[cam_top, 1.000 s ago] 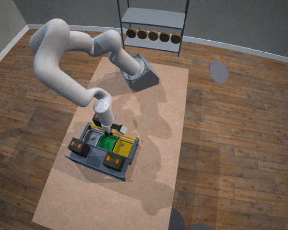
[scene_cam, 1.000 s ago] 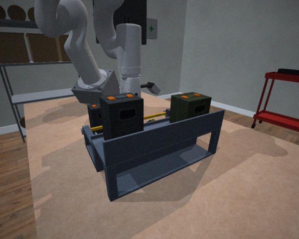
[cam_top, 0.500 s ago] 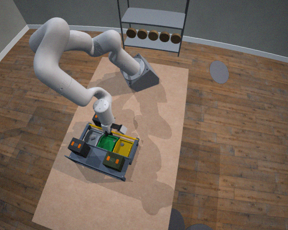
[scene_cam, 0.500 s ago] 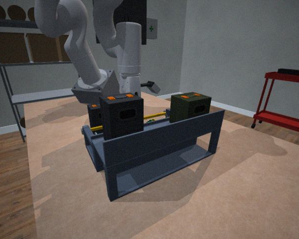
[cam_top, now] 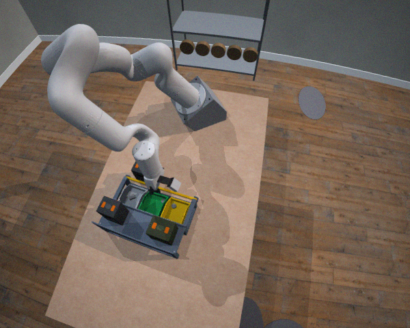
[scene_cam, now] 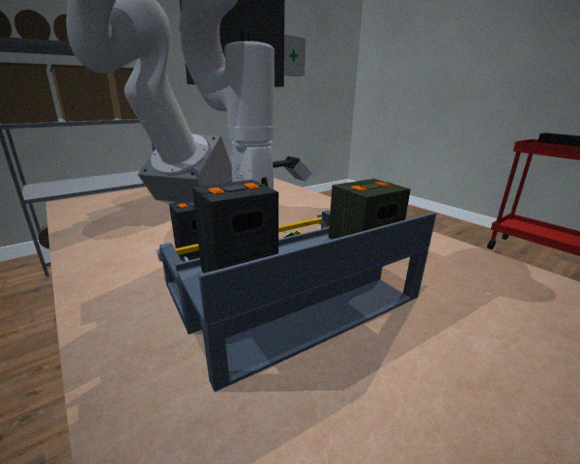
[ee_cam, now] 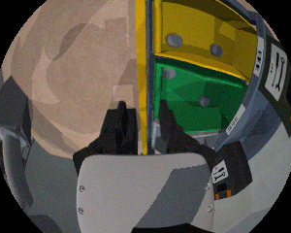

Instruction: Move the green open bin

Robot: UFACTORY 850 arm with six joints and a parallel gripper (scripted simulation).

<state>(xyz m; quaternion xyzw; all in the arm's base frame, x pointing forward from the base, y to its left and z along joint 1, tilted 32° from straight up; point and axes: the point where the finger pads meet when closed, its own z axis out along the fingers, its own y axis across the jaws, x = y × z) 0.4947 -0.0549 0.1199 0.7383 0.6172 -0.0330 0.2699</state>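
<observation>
The thin yellow bar lies 4 cm below my hand. From my hand the other things lie so: yellow bin (13 cm ahead, 8 cm to the left, 5 cm below); green bin (10 cm ahead, 3 cm to the right, 5 cm below).
</observation>
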